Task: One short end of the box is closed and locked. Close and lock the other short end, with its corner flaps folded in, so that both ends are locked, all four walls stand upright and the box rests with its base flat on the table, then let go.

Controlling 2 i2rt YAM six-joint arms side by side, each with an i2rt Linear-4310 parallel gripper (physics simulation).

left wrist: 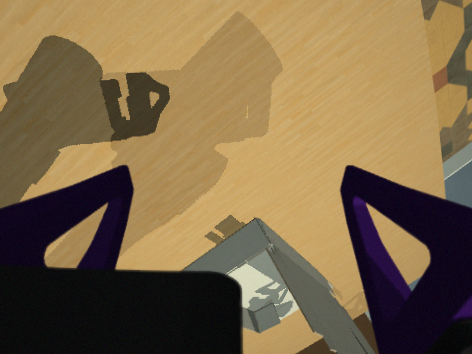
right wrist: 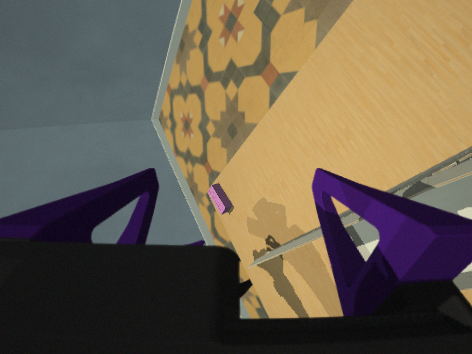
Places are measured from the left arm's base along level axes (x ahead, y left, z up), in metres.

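Pixels of known places: left gripper, fingertip midpoint: (left wrist: pixel 236 177); right gripper, fingertip midpoint: (right wrist: pixel 235 177).
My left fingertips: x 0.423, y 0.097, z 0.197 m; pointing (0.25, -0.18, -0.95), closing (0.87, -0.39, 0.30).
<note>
For each thing: its top centre in the pictures, then the offset to it from my left fingertips. "*": a spot on its surface instead. Level surfaces: height alone.
- small grey flap, surface spot: (left wrist: pixel 265 317) * dy -0.568, dx -0.122, dz -0.170 m
- pink block, middle of its top: (right wrist: pixel 216 199) dy +0.142, dx +0.158, dz -0.162 m
- wooden table, its level: dz -0.197 m
The grey box (left wrist: pixel 297 280) (right wrist: pixel 440 200) shows in part in both views. In the left wrist view one of its corners points up at the bottom centre, with two walls running down from it. A small grey flap (left wrist: pixel 265 317) stands inside near pale patches of light. In the right wrist view a long wall edge runs from lower centre to the right side, narrowing to a point at its left. My left gripper (left wrist: pixel 236 177) is open and empty, above the table beyond that corner. My right gripper (right wrist: pixel 235 177) is open and empty; its right finger overlaps the box wall in view. Whether either end is locked cannot be told.
A pink block (right wrist: pixel 220 199) lies near the edge of the wooden table (left wrist: pixel 325 100) (right wrist: pixel 390 85). Arm and gripper shadows fall on the table. Patterned floor (left wrist: pixel 447 30) (right wrist: pixel 232 95) and a grey-blue wall (right wrist: pixel 75 75) lie beyond the table.
</note>
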